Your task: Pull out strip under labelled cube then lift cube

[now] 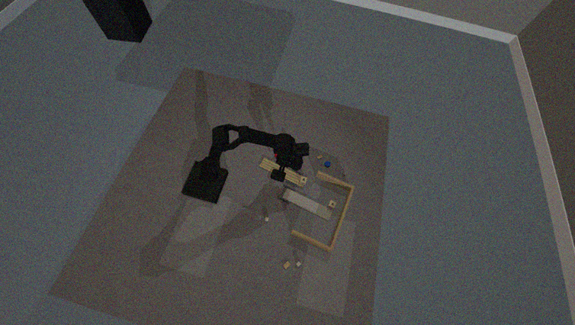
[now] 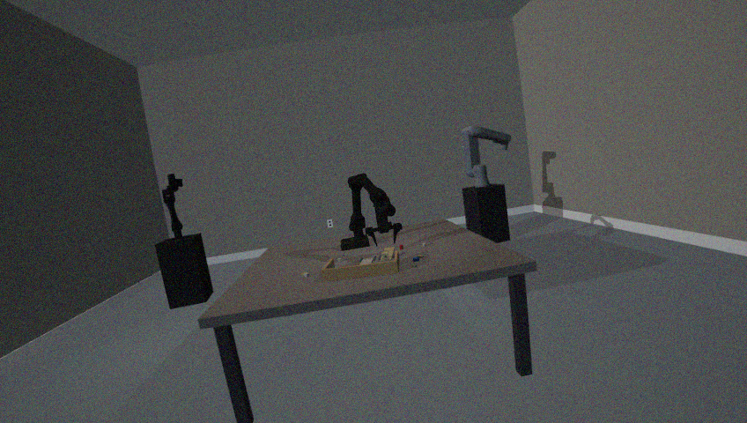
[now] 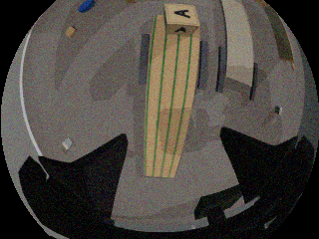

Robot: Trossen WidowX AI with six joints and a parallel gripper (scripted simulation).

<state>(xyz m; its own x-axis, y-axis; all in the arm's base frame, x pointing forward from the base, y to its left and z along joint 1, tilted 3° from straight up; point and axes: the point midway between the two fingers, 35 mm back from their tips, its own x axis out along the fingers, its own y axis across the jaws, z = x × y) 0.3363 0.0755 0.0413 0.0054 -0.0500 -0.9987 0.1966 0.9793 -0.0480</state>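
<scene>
The strip lies 1 cm ahead of my gripper tip and 4 cm below it. From my gripper tip the other things lie so: blue object (23 cm ahead, 8 cm to the left, 4 cm below); then red cylinder (4 cm behind, 9 cm to the left, 4 cm below).
</scene>
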